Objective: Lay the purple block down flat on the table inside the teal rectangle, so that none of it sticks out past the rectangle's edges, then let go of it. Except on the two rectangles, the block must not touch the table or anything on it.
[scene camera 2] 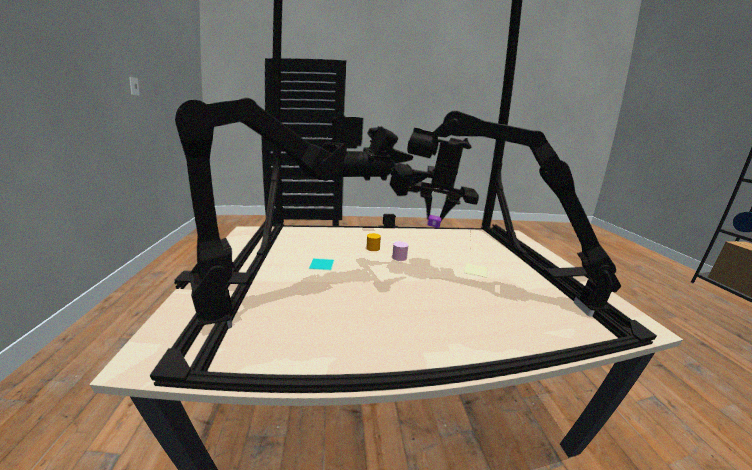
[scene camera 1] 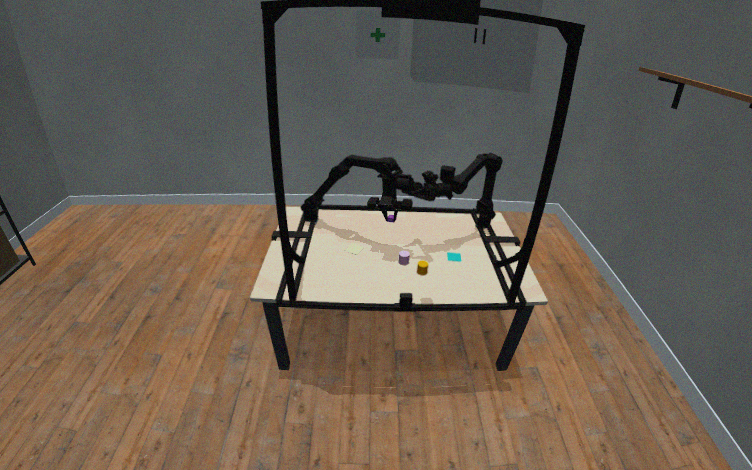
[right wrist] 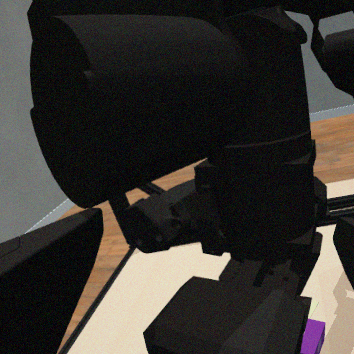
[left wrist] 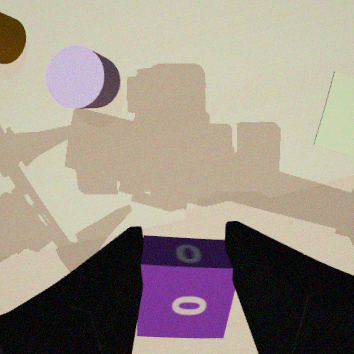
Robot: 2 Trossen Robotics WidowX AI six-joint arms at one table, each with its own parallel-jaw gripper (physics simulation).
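Places are measured from the left arm's base along level axes (x down, y left, z ahead), in centimetres.
Pixels of known places: left gripper, between the fingertips: (scene camera 2: 433, 220) (scene camera 1: 390, 221) (left wrist: 183, 235); right gripper, between the fingertips: (scene camera 2: 420, 165) (scene camera 1: 404, 192) (right wrist: 222, 225); left arm's base, origin of its link: (scene camera 2: 592, 302) (scene camera 1: 310, 218); right arm's base, origin of its link: (scene camera 2: 214, 313) (scene camera 1: 483, 225).
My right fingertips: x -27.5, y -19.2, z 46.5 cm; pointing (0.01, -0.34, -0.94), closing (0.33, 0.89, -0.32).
For each thing: its top centre in the pictures, then the offset to it from my right fingertips. "spot": a spot on its surface instead.
- purple block, centre of its top: (left wrist: 181, 308) (right wrist: 296, 331) (scene camera 2: 434, 217) (scene camera 1: 391, 216) dx +12.6, dy +1.4, dz -4.9 cm
- teal rectangle, a spot on its surface: (scene camera 2: 321, 264) (scene camera 1: 454, 256) spot: dx +29.3, dy -1.8, dz +24.9 cm
- lilac cylinder, centre of its top: (left wrist: 73, 76) (scene camera 2: 400, 244) (scene camera 1: 404, 253) dx +24.9, dy -8.7, dz +1.8 cm
- orange cylinder, centre of its top: (scene camera 2: 373, 235) (scene camera 1: 423, 263) dx +24.9, dy -14.9, dz +9.9 cm
- pale green rectangle, a spot on its surface: (left wrist: 337, 115) (scene camera 2: 469, 268) (scene camera 1: 358, 249) spot: dx +29.3, dy -2.3, dz -19.1 cm
The purple block (scene camera 1: 390, 218) (scene camera 2: 434, 221) (left wrist: 187, 300) (right wrist: 313, 337), marked with a 0, is held above the table. My left gripper (scene camera 1: 390, 215) (scene camera 2: 435, 217) (left wrist: 183, 235) points down and is shut on it. The teal rectangle (scene camera 1: 454, 257) (scene camera 2: 321, 264) lies on the table, right of the cylinders in scene camera 1; it does not show in the left wrist view. My right gripper (scene camera 2: 409, 164) is open and empty, raised and pointing sideways at the left arm's wrist, which fills much of the right wrist view. Whether they touch is unclear.
A lilac cylinder (scene camera 1: 404, 257) (scene camera 2: 399, 251) (left wrist: 75, 76) and an orange cylinder (scene camera 1: 422, 268) (scene camera 2: 373, 242) (left wrist: 10, 40) stand mid-table. A pale green rectangle (scene camera 1: 354, 249) (scene camera 2: 475, 270) (left wrist: 337, 115) lies left of them in scene camera 1. Black rails edge the table.
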